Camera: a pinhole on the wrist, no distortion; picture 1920 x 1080 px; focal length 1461.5 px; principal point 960.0 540.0 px. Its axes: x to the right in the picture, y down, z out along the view. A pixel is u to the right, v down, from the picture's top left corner.
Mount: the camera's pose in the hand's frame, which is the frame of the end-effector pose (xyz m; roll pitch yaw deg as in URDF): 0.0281 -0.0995 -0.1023 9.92 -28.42 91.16
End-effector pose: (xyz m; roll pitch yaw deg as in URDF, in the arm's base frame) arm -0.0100 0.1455 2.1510 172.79 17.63 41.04
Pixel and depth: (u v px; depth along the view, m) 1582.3 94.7 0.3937
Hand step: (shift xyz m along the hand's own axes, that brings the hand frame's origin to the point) 0.2146 -0.1230 0.3004
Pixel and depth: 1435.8 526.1 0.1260
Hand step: 0.0514 -0.1219 0.0262
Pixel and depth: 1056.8 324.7 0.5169
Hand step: 0.1963 -0.3021 0.3503
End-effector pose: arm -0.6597 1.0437 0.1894 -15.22 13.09 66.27
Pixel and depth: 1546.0 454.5 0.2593
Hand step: 0.0883 -0.1272 0.1695
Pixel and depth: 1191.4 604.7 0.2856
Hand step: 0.0668 -0.1939 0.1686
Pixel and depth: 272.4 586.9 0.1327
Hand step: 0.0491 -0.2166 -0.0164
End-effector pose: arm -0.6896 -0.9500 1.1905 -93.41 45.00 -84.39
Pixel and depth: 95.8 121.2 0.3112
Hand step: 0.1756 -0.3970 0.0662
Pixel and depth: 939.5 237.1 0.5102
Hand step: 0.2249 -0.3324 0.3203
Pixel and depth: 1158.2 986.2 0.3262
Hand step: -0.0113 -0.2225 0.2164
